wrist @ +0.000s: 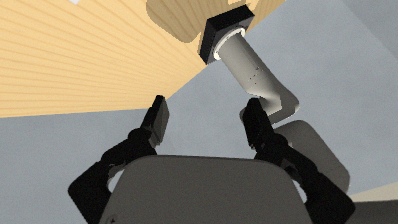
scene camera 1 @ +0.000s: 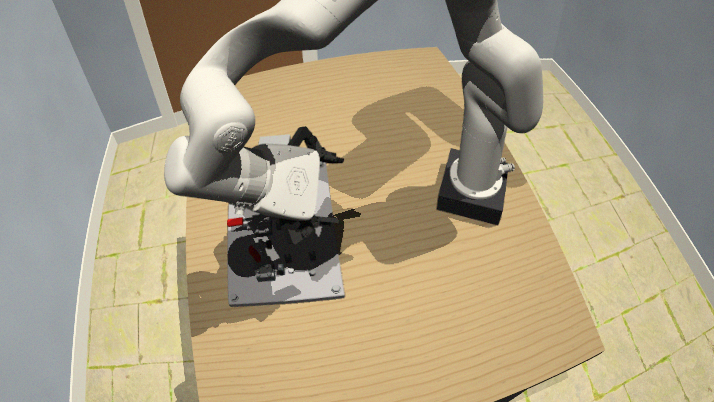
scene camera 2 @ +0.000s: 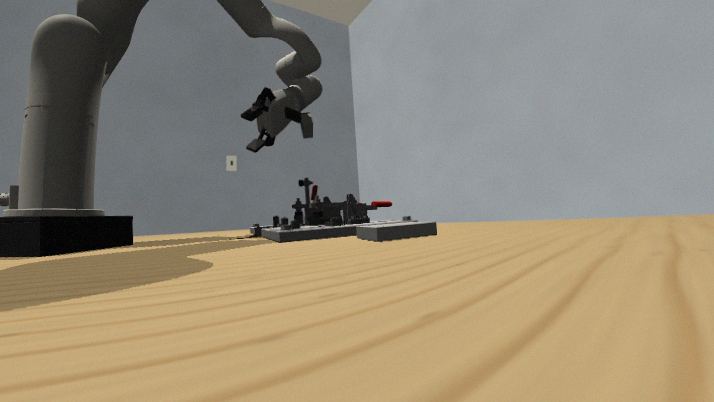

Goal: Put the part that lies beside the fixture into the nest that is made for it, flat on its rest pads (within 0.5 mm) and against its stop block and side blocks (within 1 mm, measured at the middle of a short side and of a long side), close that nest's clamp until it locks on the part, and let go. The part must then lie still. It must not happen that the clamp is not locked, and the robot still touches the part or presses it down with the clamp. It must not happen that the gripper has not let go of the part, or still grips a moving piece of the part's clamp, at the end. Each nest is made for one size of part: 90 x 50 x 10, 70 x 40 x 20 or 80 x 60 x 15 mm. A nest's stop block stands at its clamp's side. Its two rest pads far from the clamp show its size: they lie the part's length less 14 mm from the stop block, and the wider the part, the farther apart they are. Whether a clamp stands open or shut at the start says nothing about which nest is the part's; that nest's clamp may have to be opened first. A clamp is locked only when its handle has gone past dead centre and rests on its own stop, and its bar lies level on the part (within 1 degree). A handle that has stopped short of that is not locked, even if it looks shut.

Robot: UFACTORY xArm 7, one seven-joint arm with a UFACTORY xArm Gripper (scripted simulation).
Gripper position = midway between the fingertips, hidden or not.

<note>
In view: my gripper (scene camera 1: pixel 334 190), a flat grey part (scene camera 2: pixel 381 232) and a grey fixture plate (scene camera 1: pixel 301 286).
My gripper shows as well in the wrist view (wrist: pixel 205 106) and in scene camera 2 (scene camera 2: pixel 248 134). The grey fixture plate shows as well in scene camera 2 (scene camera 2: pixel 306 232). The wrist view misses the flat grey part: it is out of frame.
</note>
